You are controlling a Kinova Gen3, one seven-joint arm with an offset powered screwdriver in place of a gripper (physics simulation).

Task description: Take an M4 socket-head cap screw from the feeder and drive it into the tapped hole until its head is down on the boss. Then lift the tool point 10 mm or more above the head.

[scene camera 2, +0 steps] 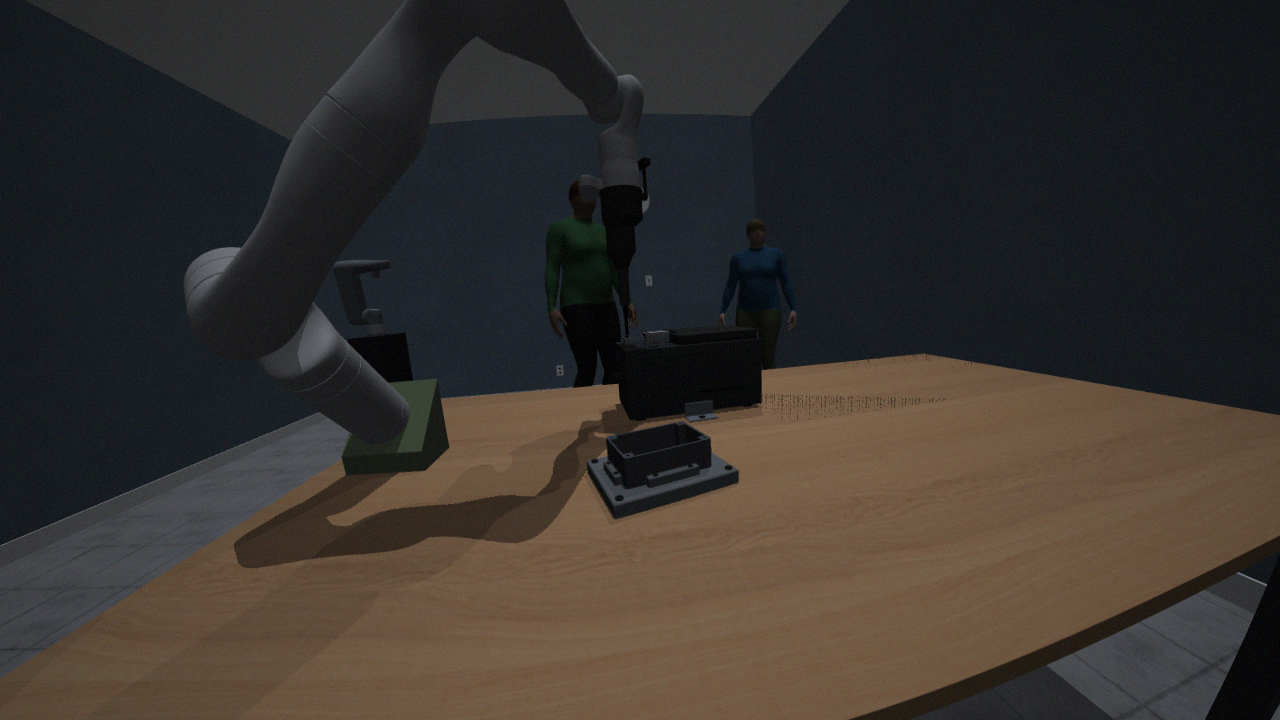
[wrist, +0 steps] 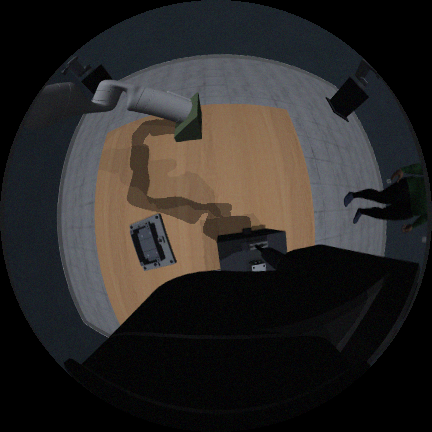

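My screwdriver (scene camera 2: 626, 334) (wrist: 257, 246) points down, with its tip at the top of the black feeder (scene camera 2: 689, 374) (wrist: 231, 254), near the feeder's edge in the scene view. In the wrist view the tip is over a small light plate on the feeder's top. Whether a screw is on the tip is too small and dark to tell. A dark open-topped box (scene camera 2: 665, 460) (wrist: 148, 243) sits on a grey base plate (scene camera 2: 673, 491) (wrist: 166, 246), apart from the tool. The tapped hole and its boss cannot be made out.
A small grey bracket (scene camera 2: 699, 411) (wrist: 247, 230) stands beside the feeder. A small silver block (scene camera 2: 656, 337) (wrist: 258, 267) is on the feeder's top. The arm's base stands on a green wedge (scene camera 2: 392, 456) (wrist: 192, 128). Two people stand beyond the wooden table (scene camera 2: 805, 555) (wrist: 250, 165).
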